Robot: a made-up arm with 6 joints.
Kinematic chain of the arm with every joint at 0, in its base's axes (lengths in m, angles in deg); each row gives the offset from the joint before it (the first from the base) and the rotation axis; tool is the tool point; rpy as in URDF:
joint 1: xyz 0 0 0.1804 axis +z
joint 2: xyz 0 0 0 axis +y
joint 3: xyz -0.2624 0 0.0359 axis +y
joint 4: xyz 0.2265 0 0.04 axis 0.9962 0 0.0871
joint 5: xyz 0 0 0 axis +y
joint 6: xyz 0.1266 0 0.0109 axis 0.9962 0 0.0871
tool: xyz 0 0 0 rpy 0 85 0
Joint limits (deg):
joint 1: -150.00..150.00
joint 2: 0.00..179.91
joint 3: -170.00..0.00
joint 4: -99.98..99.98
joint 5: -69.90..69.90
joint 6: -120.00..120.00
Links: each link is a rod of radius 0.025 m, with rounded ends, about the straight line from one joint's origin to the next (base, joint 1, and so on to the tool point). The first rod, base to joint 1, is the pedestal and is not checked.
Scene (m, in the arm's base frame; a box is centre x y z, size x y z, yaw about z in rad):
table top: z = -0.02
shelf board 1: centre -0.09 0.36 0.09 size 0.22 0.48 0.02 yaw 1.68
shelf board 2: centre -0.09 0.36 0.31 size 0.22 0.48 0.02 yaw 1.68
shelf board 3: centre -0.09 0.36 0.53 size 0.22 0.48 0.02 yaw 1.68
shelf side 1: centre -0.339 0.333 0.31 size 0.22 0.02 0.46 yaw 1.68
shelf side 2: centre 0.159 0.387 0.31 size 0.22 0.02 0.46 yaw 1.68
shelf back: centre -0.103 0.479 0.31 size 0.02 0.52 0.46 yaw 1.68
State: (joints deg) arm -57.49 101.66 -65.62 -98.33 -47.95 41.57
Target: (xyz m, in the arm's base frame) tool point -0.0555 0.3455 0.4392
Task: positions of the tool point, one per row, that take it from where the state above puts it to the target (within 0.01 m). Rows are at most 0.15 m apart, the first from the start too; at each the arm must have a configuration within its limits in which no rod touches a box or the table.
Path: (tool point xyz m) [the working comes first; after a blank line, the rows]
Joints at the target: 79.80 92.69 -83.43 -90.39 -65.80 41.57
Straight joint move there: touches shelf side 2.

1: 0.3099 -0.1631 0.3106
2: 0.3171 -0.0679 0.3435
3: 0.2950 0.0210 0.3720
4: 0.2478 0.0949 0.3956
5: 0.1826 0.1468 0.4143
6: 0.1077 0.1728 0.4277
7: 0.0327 0.1720 0.4360
8: -0.0337 0.1468 0.4392
9: -0.0235 0.1873 0.4582
10: -0.0218 0.2367 0.4652
11: -0.0317 0.2912 0.4589
12: -0.0555 0.3455 0.4392

